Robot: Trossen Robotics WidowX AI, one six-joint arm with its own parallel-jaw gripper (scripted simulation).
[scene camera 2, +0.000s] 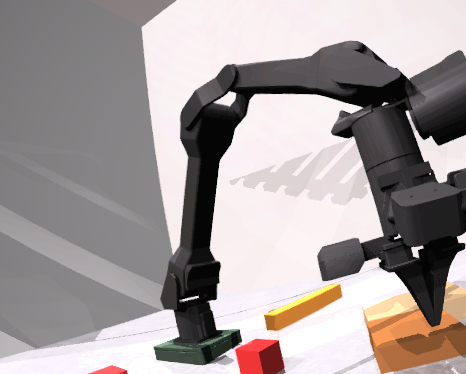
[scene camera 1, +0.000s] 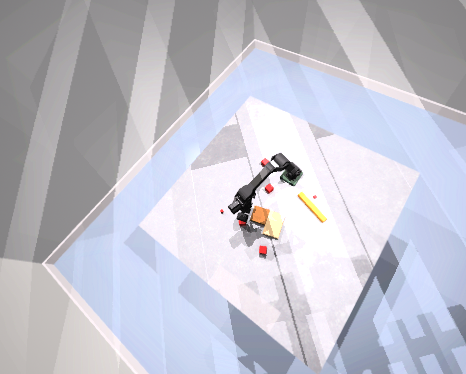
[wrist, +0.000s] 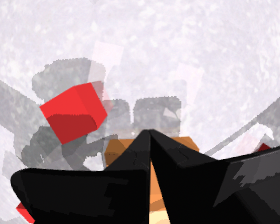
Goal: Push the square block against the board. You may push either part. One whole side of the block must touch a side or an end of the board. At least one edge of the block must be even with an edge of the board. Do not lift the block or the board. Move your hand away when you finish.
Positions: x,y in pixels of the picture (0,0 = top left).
Labels:
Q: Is my gripper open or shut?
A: Shut.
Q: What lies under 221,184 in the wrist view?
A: My gripper.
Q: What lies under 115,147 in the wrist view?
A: An orange square block.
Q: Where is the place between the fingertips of my gripper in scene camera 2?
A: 434,325

